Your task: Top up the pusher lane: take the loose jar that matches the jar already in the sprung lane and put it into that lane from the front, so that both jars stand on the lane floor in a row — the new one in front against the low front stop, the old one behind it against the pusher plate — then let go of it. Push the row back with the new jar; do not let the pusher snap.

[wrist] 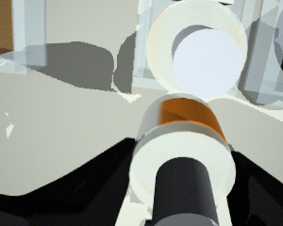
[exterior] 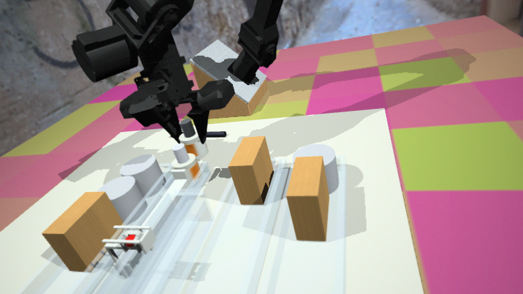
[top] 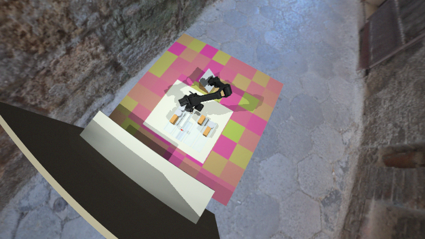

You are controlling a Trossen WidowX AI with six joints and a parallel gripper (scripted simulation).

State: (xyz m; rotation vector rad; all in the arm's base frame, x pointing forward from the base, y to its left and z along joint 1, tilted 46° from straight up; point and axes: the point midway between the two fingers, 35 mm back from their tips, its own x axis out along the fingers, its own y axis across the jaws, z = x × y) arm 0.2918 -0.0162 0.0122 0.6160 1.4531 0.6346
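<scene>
Now: the black rod 110 mm behind my gripper tip, 60 mm to the right of it and 50 mm below it. The rest, counted from my gripper tip: clear sprung lane 190 mm ahead, 30 mm to the left, 40 mm below; red mark 230 mm ahead, 40 mm to the left, 20 mm above.
</scene>
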